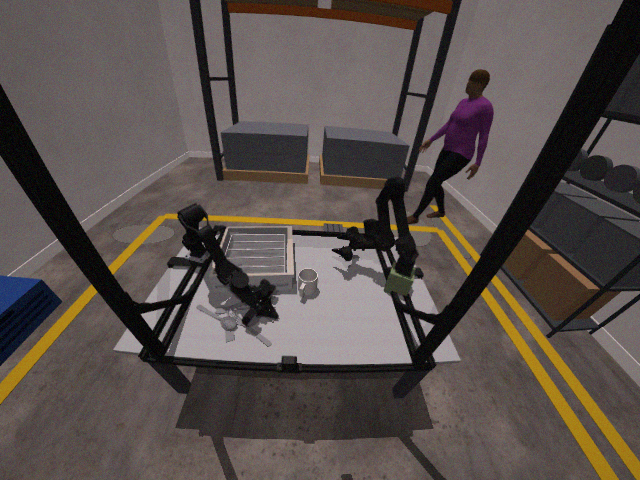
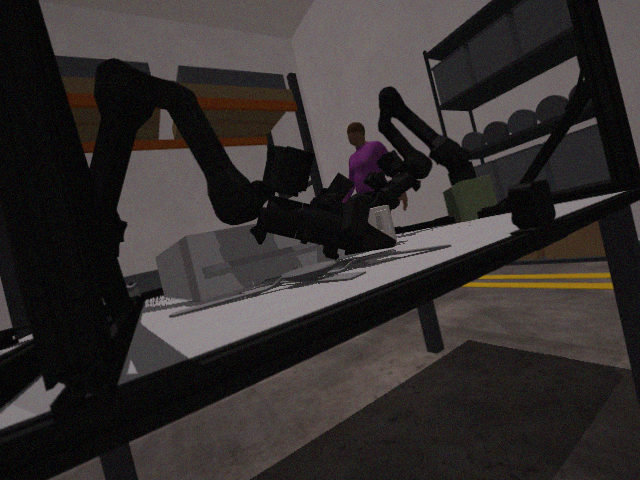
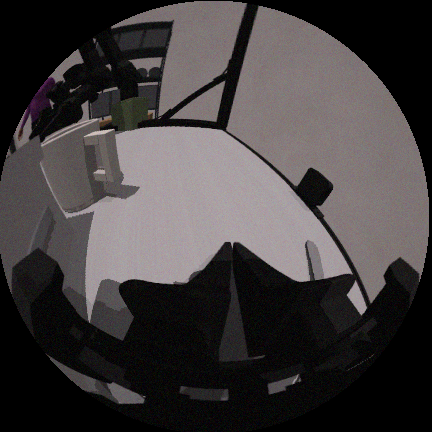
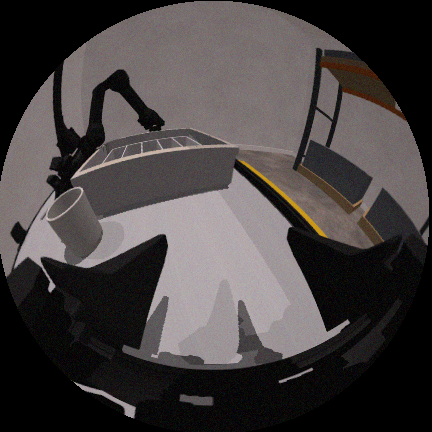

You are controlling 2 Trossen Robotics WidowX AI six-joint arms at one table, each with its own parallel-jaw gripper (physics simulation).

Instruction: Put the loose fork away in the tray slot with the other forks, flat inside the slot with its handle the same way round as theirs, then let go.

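Observation:
Several loose pale cutlery pieces (image 1: 229, 324) lie on the table at the front left; I cannot tell which one is the fork. My left gripper (image 1: 271, 312) (image 3: 230, 247) hangs low over them, shut on nothing. One pale handle (image 1: 261, 337) (image 3: 314, 261) lies just beside its fingers, not between them. The slotted tray (image 1: 290, 257) (image 4: 160, 177) (image 2: 204, 267) stands behind it at the back left, with thin cutlery in its slots. My right gripper (image 1: 343, 252) (image 4: 228, 237) is open and empty, held above the table to the right of the tray.
A white mug (image 1: 308, 281) (image 4: 74, 221) (image 3: 64, 173) stands by the tray's front right corner. A green block (image 1: 398, 281) sits at the right arm's base. A black frame (image 1: 290, 364) runs round the table. A person in purple (image 1: 466, 138) walks behind on the right.

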